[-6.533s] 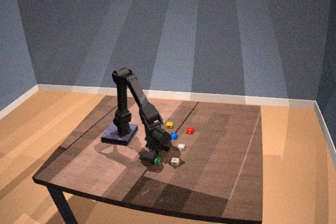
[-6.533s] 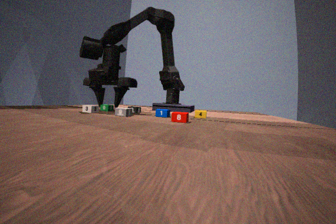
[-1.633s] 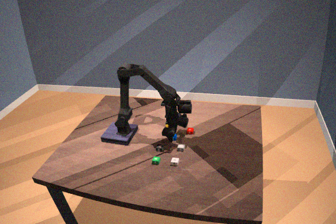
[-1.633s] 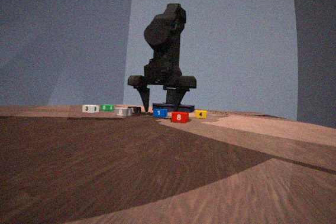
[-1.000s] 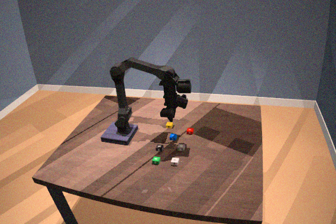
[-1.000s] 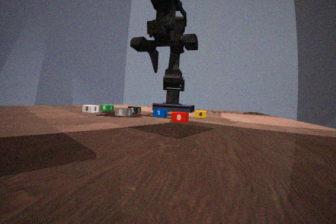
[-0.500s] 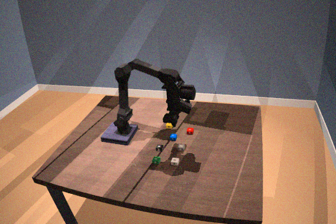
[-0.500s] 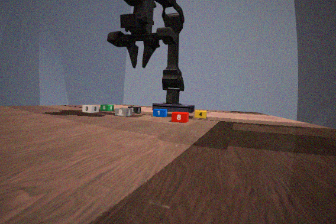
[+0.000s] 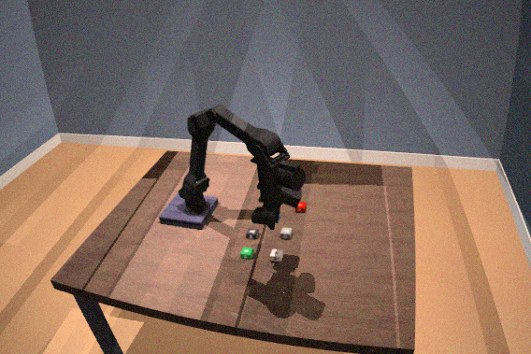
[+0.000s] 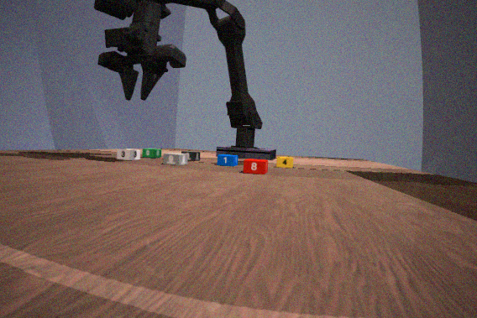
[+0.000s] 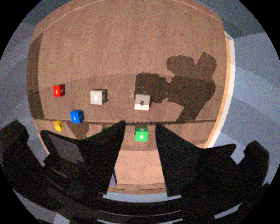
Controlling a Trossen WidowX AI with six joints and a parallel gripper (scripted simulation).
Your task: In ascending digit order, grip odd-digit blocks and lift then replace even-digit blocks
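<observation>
Now: gripper tip 110 mm above the white block marked 3 and 10 mm to the left of it. Round my gripper tip: dark block: 110 mm below, 110 mm behind, 60 mm to the left; grey block: 110 mm below, 100 mm to the left, 10 mm behind; green block: 110 mm below, 80 mm behind, 30 mm to the right.
</observation>
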